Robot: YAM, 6 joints.
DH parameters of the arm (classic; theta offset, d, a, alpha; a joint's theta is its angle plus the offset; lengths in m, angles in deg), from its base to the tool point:
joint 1: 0 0.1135 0.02 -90
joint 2: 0 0 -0.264 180
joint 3: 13.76 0 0.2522 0
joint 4: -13.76 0 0.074 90
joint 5: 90 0 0 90
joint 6: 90 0.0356 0 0
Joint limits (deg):
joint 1: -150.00..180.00
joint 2: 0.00..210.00
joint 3: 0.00..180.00
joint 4: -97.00..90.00
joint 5: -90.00..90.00
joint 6: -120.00..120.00
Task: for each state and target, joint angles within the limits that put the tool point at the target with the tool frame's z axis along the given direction. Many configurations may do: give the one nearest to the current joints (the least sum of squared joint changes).
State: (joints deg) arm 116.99 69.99 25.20 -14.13 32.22 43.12
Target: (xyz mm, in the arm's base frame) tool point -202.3 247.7 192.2 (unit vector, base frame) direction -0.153 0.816 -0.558
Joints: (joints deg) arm 132.00 88.71 46.64 3.86 25.60 43.12
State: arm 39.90 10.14 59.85 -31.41 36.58 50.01
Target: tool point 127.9 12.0 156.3 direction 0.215 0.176 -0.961
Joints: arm 2.73 52.33 24.83 -49.43 -9.53 50.01
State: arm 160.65 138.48 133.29 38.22 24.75 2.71
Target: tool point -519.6 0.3 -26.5 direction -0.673 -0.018 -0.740
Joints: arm 179.89 155.13 99.01 8.41 -1.10 2.71
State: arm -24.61 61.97 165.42 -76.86 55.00 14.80
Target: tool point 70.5 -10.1 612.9 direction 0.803 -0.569 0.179
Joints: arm 13.61 61.89 120.55 -43.18 47.88 14.80
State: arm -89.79 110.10 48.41 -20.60 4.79 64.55
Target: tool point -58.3 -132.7 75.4 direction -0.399 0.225 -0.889
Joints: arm -107.40 84.88 20.18 -31.43 26.62 64.55
